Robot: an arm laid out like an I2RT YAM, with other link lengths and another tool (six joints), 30 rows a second.
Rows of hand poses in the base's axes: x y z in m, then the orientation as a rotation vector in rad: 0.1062 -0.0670 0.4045 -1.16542 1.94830 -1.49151; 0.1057 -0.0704 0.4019 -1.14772 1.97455 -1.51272; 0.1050 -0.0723 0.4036 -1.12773 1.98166 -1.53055; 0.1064 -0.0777 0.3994 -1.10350 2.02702 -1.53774; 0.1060 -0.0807 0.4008 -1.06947 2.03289 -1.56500; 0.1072 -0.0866 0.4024 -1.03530 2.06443 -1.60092; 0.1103 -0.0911 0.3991 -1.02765 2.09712 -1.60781; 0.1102 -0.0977 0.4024 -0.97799 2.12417 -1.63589; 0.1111 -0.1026 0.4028 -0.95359 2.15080 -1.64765; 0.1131 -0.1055 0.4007 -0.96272 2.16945 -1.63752; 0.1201 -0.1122 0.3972 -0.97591 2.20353 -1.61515; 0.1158 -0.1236 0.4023 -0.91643 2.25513 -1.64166; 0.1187 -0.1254 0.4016 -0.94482 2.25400 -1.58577; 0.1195 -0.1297 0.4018 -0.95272 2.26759 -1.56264; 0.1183 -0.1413 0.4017 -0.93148 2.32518 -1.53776; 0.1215 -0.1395 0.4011 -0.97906 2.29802 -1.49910; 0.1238 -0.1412 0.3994 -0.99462 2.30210 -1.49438; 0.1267 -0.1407 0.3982 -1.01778 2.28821 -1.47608; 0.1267 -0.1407 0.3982 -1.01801 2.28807 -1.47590; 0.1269 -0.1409 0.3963 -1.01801 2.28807 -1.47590
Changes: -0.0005 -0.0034 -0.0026 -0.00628 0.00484 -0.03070; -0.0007 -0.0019 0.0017 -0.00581 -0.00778 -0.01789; 0.0014 -0.0054 -0.0042 0.00775 0.01174 -0.03913; -0.0004 -0.0030 0.0014 -0.00934 -0.01597 -0.02546; 0.0012 -0.0059 0.0016 -0.01184 0.00071 -0.04523; 0.0031 -0.0045 -0.0033 0.00198 0.01541 -0.02565; -0.0001 -0.0066 0.0033 -0.00449 -0.01113 -0.04429; 0.0009 -0.0049 0.0004 0.00118 0.00267 -0.02930; 0.0020 -0.0029 -0.0021 0.00823 0.01523 -0.00449; 0.0070 -0.0067 -0.0035 0.01804 0.02523 -0.00813; -0.0043 -0.0114 0.0051 -0.00018 0.00029 -0.06209; 0.0029 -0.0018 -0.0007 0.03329 0.00633 0.03074; 0.0008 -0.0043 0.0002 0.01634 0.00949 0.00264; -0.0012 -0.0116 -0.0001 0.02783 0.02032 -0.03433; 0.0032 0.0018 -0.0006 0.01550 0.00420 0.04671; 0.0023 -0.0017 -0.0017 0.00085 0.01122 0.00486; 0.0029 0.0005 -0.0012 0.00708 0.00229 0.02281; 0.0000 0.0000 0.0000 0.00007 0.00002 0.00023; 0.0002 -0.0002 -0.0019 0.00000 0.00000 0.00000
